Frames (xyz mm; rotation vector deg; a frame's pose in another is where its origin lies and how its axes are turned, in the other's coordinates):
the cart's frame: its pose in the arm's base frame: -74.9 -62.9 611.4 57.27 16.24 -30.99
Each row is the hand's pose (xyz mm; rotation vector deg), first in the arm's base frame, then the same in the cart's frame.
Working: the arm's base frame: its pose in the cart's frame: 327.2 -370.9 -372.5 -57.27 -16.24 30.99

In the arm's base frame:
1: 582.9 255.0 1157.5 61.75 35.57 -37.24
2: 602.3 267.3 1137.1 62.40 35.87 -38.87
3: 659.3 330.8 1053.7 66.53 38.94 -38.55
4: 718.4 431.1 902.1 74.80 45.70 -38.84
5: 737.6 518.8 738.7 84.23 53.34 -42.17
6: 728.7 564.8 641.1 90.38 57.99 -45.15
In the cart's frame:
1: 200.2 889.9 0.2 2.30 13.97 -14.12
2: 222.1 891.2 -21.3 3.23 13.70 -15.55
3: 289.4 889.7 -119.8 6.60 17.33 -16.55
4: 378.9 856.1 -285.3 13.56 24.57 -19.67
5: 444.5 786.6 -445.4 22.29 31.37 -25.61
6: 468.5 731.2 -535.3 28.26 35.13 -29.95

